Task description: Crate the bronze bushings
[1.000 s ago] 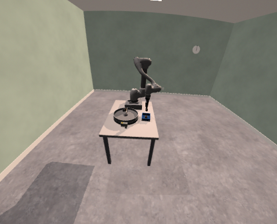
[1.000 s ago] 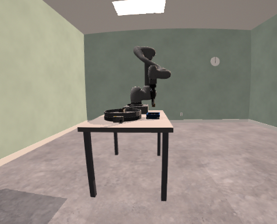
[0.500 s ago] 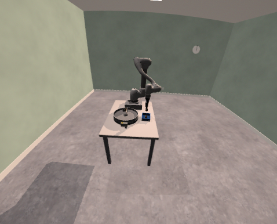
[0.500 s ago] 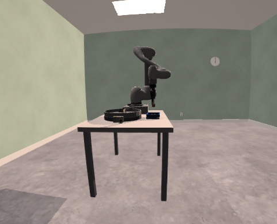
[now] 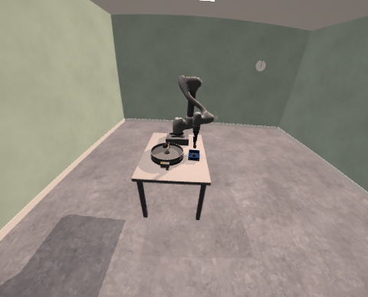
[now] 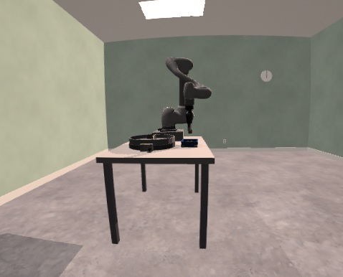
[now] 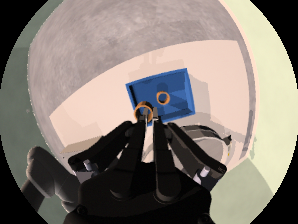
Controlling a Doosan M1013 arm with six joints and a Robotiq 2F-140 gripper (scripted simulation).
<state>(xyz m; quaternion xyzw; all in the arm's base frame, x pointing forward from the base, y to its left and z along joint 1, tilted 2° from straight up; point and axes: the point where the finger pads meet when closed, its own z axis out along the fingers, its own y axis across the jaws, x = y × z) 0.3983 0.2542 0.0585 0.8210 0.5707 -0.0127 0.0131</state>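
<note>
Now: hand 4 cm short of the blue crate and 14 cm above it. The rest, counted from my hand: round turning table 7 cm ahead, 35 cm to the right, 12 cm below.
</note>
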